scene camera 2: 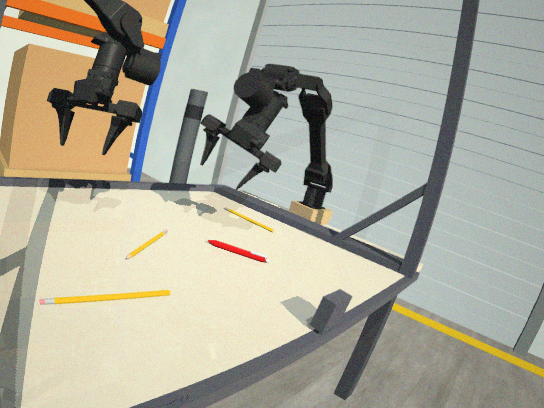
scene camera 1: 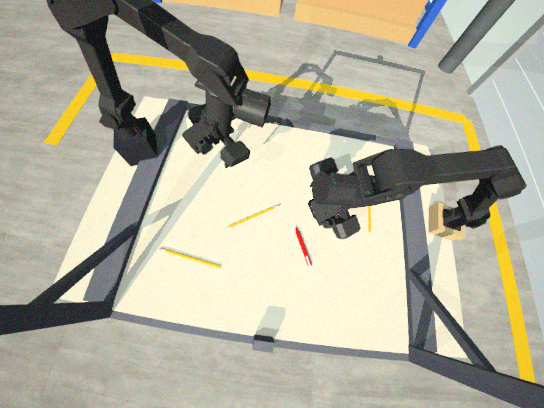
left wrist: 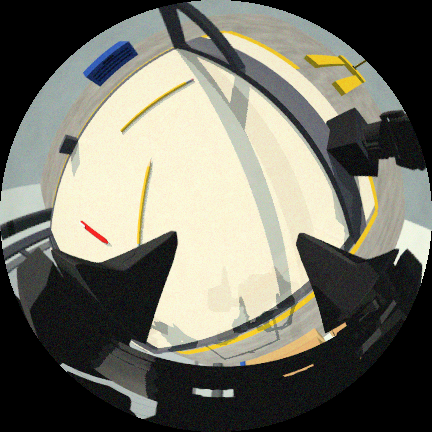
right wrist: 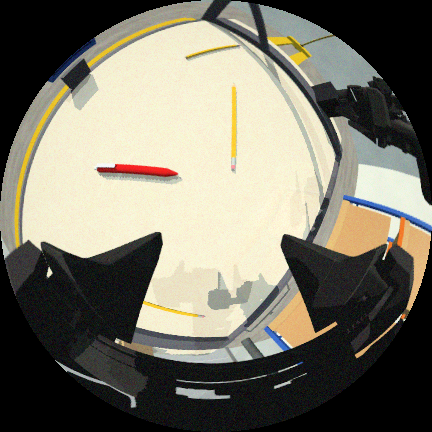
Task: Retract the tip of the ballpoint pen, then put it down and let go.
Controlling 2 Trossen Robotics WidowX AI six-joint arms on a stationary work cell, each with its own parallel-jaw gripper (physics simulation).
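Seen in the pictures: left gripper, fingertip midpoint: (scene camera 2: 82, 150) (scene camera 1: 217, 155) (left wrist: 240, 238) (right wrist: 342, 116); right gripper, fingertip midpoint: (scene camera 2: 218, 177) (right wrist: 224, 240); left arm's base, origin of the base link: (scene camera 1: 129, 131) (left wrist: 368, 140) (right wrist: 338, 97); right arm's base, origin of the base link: (scene camera 2: 312, 206) (scene camera 1: 451, 219).
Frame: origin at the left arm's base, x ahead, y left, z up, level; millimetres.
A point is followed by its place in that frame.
Note:
A red ballpoint pen (scene camera 1: 303, 246) @[x 435, y -464, z -94 mm] (scene camera 2: 237, 251) @[x 429, y -468, z -99 mm] (left wrist: 95, 233) @[x 431, y -447, z -97 mm] (right wrist: 137, 170) @[x 437, y -458, z -94 mm] with a white clip lies flat on the cream table top (scene camera 1: 350, 310) @[x 511, y -677, z -107 mm] (scene camera 2: 225, 325) @[x 167, y -552, z -106 mm]. In the right wrist view its tapered end points right and its clip end left. A small pale tip seems to show at the tapered end in scene camera 2. My right gripper (scene camera 1: 334, 197) (scene camera 2: 220, 176) @[x 479, y -376, z 24 mm] (right wrist: 224, 240) @[x 479, y -376, z 24 mm] is open and empty, above the table and behind the pen in scene camera 2. My left gripper (scene camera 1: 218, 146) @[x 249, y -184, z 42 mm] (scene camera 2: 83, 149) @[x 249, y -184, z 42 mm] (left wrist: 240, 238) @[x 249, y -184, z 42 mm] is open and empty, high over the table's back left part in scene camera 1.
A yellow pencil (scene camera 1: 254, 216) @[x 317, y -333, z -100 mm] (scene camera 2: 146, 244) @[x 301, y -334, z -101 mm] (right wrist: 233, 122) @[x 324, y -330, z -100 mm] lies left of the pen in scene camera 1. Another pencil (scene camera 1: 191, 257) @[x 109, y -409, z -100 mm] (scene camera 2: 105, 297) @[x 97, y -407, z -101 mm] lies farther left, a third (scene camera 1: 370, 218) @[x 688, y -437, z -99 mm] (scene camera 2: 249, 219) @[x 702, y -400, z -101 mm] beyond the right gripper. A dark block (scene camera 1: 263, 343) @[x 250, y -670, z -50 mm] (scene camera 2: 330, 311) @[x 222, y -673, z -64 mm] stands on the front edge.

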